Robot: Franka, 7 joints.
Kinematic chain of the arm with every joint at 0, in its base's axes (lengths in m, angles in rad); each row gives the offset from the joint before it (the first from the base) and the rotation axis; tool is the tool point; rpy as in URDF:
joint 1: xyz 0 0 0.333 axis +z
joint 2: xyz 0 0 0 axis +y
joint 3: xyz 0 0 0.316 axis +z
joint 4: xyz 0.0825 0 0 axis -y
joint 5: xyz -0.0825 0 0.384 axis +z
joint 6: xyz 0 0 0 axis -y
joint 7: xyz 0.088 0 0 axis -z
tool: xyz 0 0 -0.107 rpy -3.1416 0 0
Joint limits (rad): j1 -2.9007..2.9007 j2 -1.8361..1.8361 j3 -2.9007..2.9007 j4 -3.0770..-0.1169 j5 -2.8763..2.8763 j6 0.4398..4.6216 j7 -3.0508..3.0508
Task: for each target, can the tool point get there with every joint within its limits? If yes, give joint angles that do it. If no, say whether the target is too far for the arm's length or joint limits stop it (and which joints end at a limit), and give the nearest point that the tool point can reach.
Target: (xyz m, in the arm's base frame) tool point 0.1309 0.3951 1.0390
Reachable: yes | joints 1.6298 0.7857 -2.1882 -0.5054 1.7125 3.2208 -2.1992
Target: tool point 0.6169 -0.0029 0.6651
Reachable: yes | joints 1.2856 0.8607 -1.8012 -1.6552 -0.1684 2.3928 0.5746
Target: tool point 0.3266 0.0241 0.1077
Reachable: yes | joints 1.3900 -1.4410 -2.2682 -2.6639 -1.9252 2.7702 -0.1765
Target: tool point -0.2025 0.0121 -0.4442
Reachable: no: joint limits stop it (at a limit: joint 1, joint 2) | nearest point -0.2132 0.0195 -0.3551 | short by 0.090 m
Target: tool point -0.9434 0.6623 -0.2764
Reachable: no: too far | nearest point -0.6207 0.4358 -0.0680 | short by 0.446 m
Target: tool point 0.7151 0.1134 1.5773
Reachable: no: too far | nearest point 0.4261 0.0676 1.0745 | short by 0.582 m
